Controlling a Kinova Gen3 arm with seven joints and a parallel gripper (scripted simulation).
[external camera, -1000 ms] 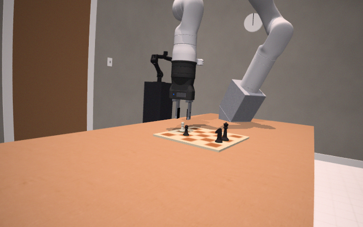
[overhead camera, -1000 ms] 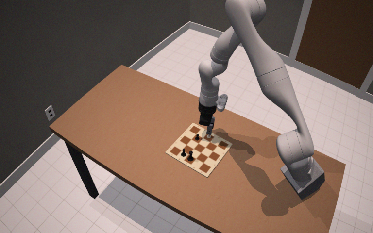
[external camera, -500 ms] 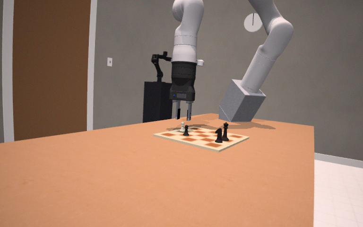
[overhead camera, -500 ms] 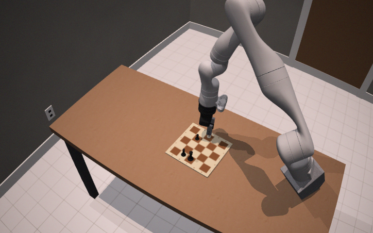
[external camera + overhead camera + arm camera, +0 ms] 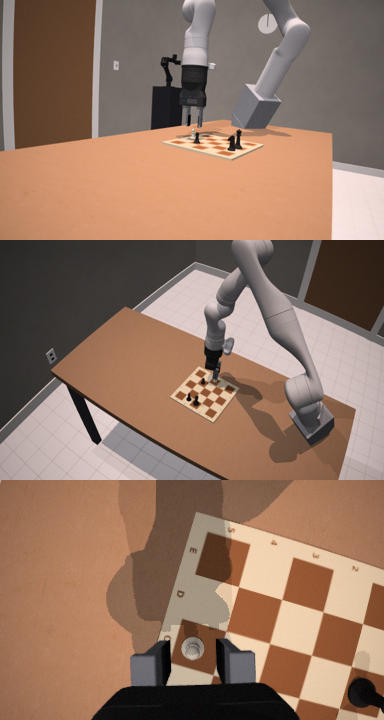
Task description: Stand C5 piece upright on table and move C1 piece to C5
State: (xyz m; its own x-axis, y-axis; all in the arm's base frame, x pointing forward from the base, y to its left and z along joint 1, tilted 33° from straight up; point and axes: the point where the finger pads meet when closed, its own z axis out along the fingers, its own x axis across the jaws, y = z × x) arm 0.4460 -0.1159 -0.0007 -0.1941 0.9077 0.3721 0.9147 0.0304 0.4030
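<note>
Right now my hand is 4 cm above the white pawn. From my hand the other things lie so: chessboard: 8 cm to the left, 6 cm below, 1 cm ahead; black pawn: 4 cm to the left, 4 cm below, 4 cm ahead.
</note>
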